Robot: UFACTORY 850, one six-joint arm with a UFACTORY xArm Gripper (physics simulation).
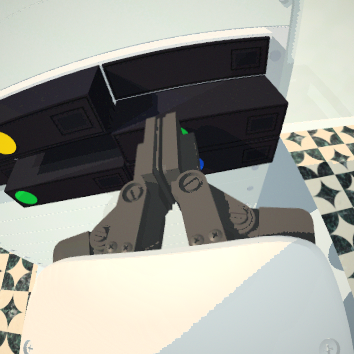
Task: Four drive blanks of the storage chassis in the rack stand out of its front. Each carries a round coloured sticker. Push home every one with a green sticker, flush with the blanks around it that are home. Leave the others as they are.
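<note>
My gripper (168,133) is shut and empty; its tips are over the front of the right middle blank (225,114), and whether they touch it is hard to tell. That blank stands out; its green sticker (184,132) is mostly hidden behind the fingers. Below it, a blank (232,158) carries a blue sticker (201,164), partly hidden by the gripper; how far it stands out is unclear. At the left, a blank (37,125) with a yellow sticker (7,143) stands out. Below it, a blank (75,184) with a green sticker (26,197) also stands out.
A blank without a visible sticker (185,67) sits at the upper right, set back from the one below it. The pale chassis edge (200,39) curves above the blanks. Patterned floor tiles (330,175) show at the right and lower left.
</note>
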